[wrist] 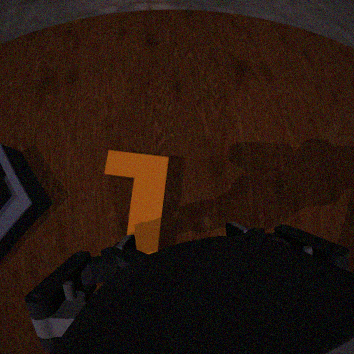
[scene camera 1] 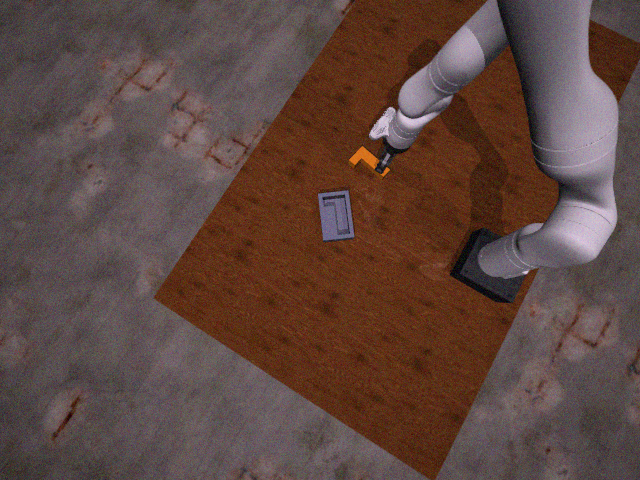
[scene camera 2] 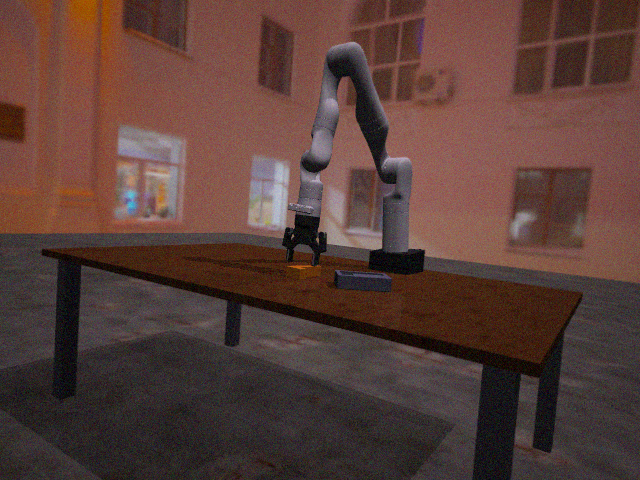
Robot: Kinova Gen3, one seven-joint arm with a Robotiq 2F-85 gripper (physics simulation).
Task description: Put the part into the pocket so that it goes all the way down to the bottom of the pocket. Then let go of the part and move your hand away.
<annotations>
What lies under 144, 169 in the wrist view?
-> An orange L-shaped part.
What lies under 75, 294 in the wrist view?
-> My gripper.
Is my gripper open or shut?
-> Open.
</annotations>
